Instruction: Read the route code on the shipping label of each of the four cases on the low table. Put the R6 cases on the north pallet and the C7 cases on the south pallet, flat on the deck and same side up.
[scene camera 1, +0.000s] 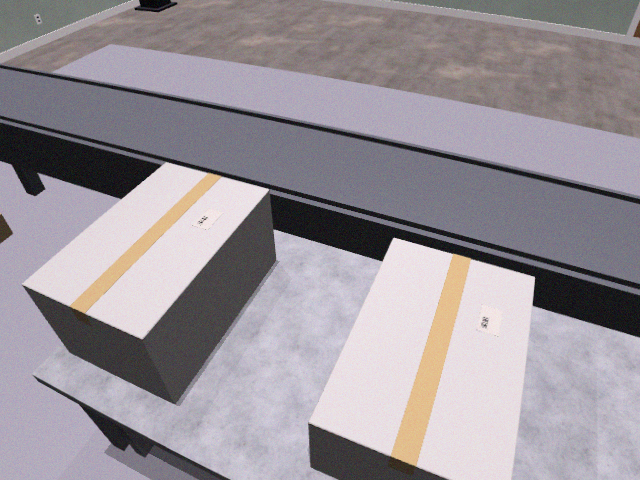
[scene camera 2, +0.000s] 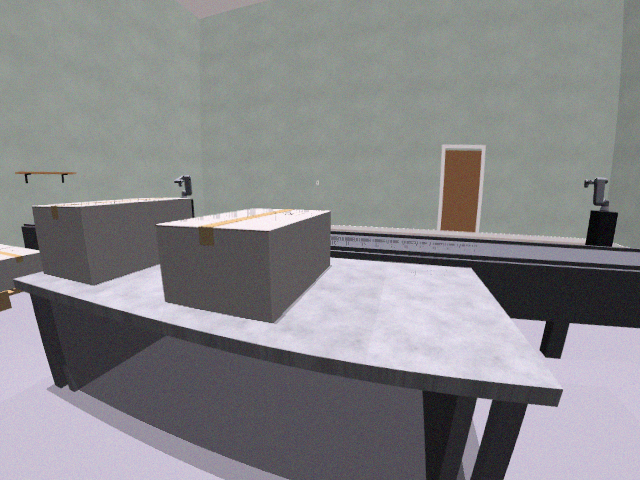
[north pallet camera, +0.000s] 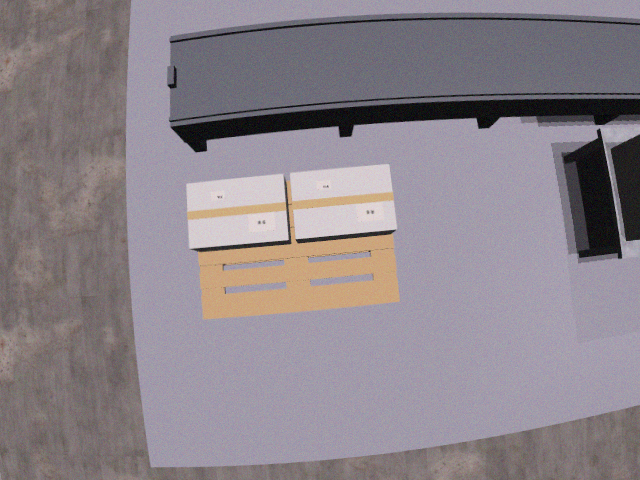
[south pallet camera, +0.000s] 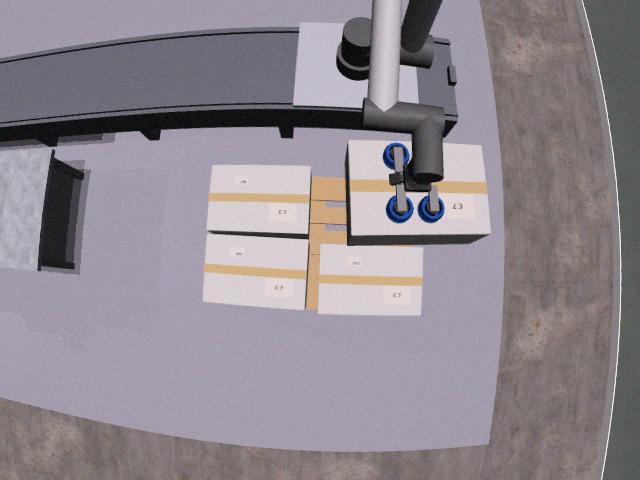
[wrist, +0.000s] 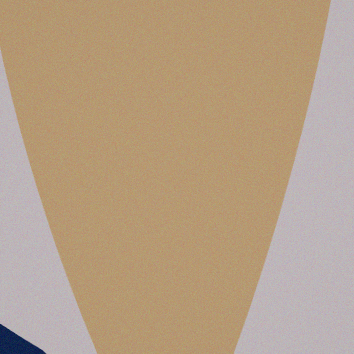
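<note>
My gripper, the suction head, is shut on a C7 case, held level above the far right part of the south pallet. Its underside is hidden. Three cases lie flat on that pallet: far left, near left and near right, labelled C7. Two taped cases, one left and one right, stand apart on the low table; their route codes are not readable here. Two cases, labels seemingly R6, lie on the north pallet.
The floor rail runs behind the table and pallets. The carriage is at its south end. The held case's near side is close to the near right case in the south pallet view.
</note>
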